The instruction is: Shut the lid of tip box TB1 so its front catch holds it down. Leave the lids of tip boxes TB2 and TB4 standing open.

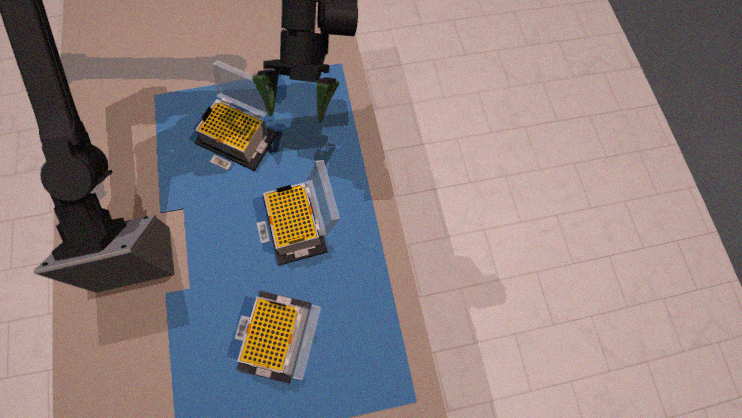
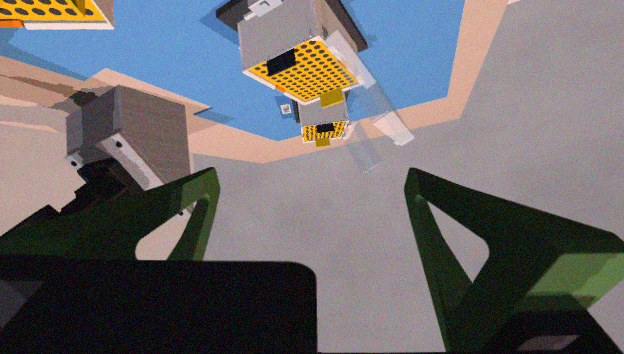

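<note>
Three tip boxes with yellow racks stand with clear lids open; their labels are unreadable now. The nearest box, TB4, has its lid standing open at its right. The middle box has its lid raised at its right. The far box has its lid raised behind it. I cannot tell which of these two is TB1. My gripper is open and empty, above the mat, right of the far box and beyond the middle one.
A blue mat lies on the tan table. A grey wedge-shaped block with a dark arm link stands at the mat's left edge. White label cards lie beside the boxes.
</note>
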